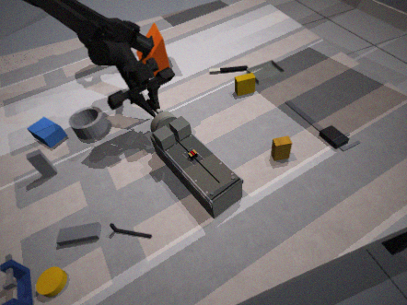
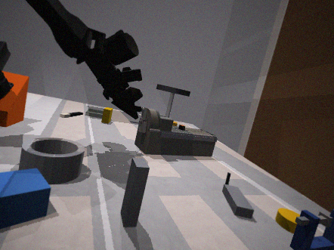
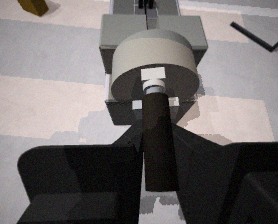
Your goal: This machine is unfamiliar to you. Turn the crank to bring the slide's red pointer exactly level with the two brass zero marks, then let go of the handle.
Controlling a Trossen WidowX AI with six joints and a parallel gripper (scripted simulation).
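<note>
The dark crank handle is 3 cm above my gripper tip, 2 cm behind it and 1 cm to the right of it. Round my gripper tip: black hex key 26 cm ahead, 13 cm to the right, 8 cm below; then blue block 35 cm to the right, 13 cm behind, 7 cm below; then red pointer 15 cm ahead, 6 cm to the left, 1 cm below.
</note>
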